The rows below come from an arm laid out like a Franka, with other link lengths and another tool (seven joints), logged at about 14 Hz.
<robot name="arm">
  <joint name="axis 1" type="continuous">
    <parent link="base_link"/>
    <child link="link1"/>
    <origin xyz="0 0 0.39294" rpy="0 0 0"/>
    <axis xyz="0 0 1"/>
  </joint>
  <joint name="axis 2" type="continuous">
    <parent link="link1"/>
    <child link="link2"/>
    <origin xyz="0 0 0" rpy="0 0 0"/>
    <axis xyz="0 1 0"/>
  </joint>
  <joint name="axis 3" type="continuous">
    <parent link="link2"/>
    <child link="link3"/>
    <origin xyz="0 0 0.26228" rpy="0 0 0"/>
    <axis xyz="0 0 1"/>
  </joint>
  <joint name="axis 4" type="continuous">
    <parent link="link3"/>
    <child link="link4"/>
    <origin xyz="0.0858 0 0" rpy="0 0 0"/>
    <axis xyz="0 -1 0"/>
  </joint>
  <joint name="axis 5" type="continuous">
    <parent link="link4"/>
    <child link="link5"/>
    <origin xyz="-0.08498 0 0.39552" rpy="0 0 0"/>
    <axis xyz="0 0 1"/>
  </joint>
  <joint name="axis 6" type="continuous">
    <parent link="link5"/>
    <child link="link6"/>
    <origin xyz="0 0 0" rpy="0 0 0"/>
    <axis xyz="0 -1 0"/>
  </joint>
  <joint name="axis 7" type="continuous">
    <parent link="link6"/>
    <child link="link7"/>
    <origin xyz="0.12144 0 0" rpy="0 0 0"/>
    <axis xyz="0 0 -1"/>
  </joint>
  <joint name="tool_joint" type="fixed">
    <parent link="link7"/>
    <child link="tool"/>
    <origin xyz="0.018 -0.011 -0.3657" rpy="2.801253 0 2.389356"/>
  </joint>
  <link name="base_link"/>
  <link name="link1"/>
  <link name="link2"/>
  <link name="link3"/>
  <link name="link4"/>
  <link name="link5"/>
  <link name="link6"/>
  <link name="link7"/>
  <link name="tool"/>
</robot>
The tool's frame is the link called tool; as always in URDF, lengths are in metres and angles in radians. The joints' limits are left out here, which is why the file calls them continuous.
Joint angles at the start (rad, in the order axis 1, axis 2, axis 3, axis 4, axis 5, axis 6, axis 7):
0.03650, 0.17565, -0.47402, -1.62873, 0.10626, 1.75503, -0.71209
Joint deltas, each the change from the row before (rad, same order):
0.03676, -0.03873, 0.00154, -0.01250, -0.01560, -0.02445, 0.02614
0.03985, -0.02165, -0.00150, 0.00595, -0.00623, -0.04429, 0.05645
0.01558, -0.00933, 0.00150, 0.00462, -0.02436, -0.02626, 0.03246
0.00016, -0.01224, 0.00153, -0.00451, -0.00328, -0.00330, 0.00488
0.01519, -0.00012, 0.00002, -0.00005, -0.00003, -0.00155, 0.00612
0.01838, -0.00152, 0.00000, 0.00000, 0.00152, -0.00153, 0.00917
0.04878, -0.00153, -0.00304, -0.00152, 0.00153, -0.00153, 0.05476
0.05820, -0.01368, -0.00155, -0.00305, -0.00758, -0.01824, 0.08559
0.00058, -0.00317, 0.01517, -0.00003, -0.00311, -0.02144, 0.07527
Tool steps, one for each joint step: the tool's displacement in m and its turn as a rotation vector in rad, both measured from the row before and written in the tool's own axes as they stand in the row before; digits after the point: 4 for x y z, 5 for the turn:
0.0127, 0.0235, -0.0046, -0.00137, 0.00865, -0.01286
0.0158, 0.0237, -0.0013, -0.00028, 0.01391, 0.02168
0.0083, 0.0026, -0.0032, 0.02245, 0.00613, 0.01508
0.0021, 0.0013, -0.0038, -0.00279, -0.00331, 0.00167
0.0025, 0.0085, 0.0034, 0.00119, 0.00447, -0.00803
0.0030, 0.0111, 0.0035, -0.00095, 0.00363, -0.00838
0.0075, 0.0255, 0.0097, 0.00142, -0.00112, 0.00944
0.0160, 0.0277, 0.0068, 0.00784, -0.00158, 0.02921
0.0101, 0.0034, 0.0030, 0.00857, -0.00323, 0.06167

